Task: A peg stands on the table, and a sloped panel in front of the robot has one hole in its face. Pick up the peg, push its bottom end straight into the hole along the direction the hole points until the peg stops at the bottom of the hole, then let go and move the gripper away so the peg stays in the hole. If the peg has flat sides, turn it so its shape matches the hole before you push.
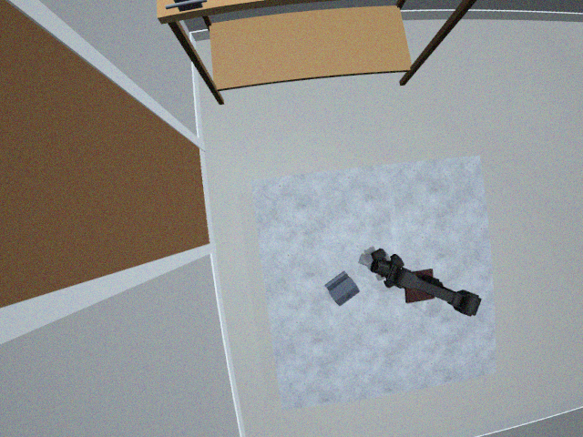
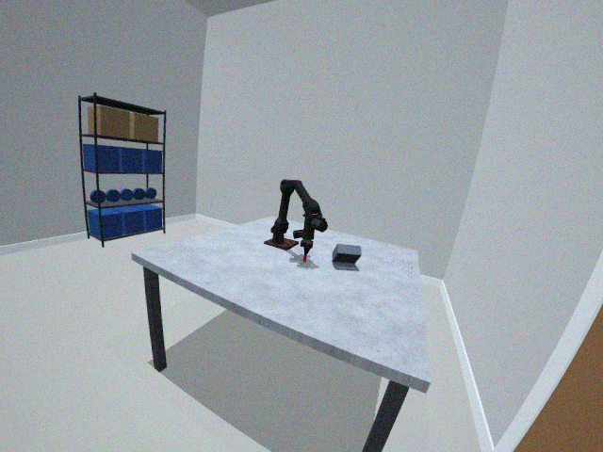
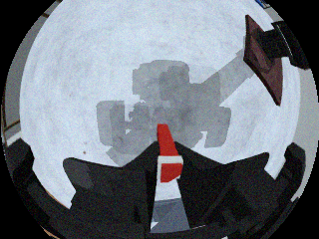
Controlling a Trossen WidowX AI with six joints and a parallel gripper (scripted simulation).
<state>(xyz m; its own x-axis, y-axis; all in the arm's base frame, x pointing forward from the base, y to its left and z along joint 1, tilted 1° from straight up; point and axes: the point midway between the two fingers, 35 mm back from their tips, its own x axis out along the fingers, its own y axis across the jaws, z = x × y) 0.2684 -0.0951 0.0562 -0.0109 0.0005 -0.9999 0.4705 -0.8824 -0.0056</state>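
Now: gripper tip 17 cm short of the grey sloped panel, 14 cm to the right of it and 2 cm below it. From my gripper tip the other things lie so: red peg (2 cm above).
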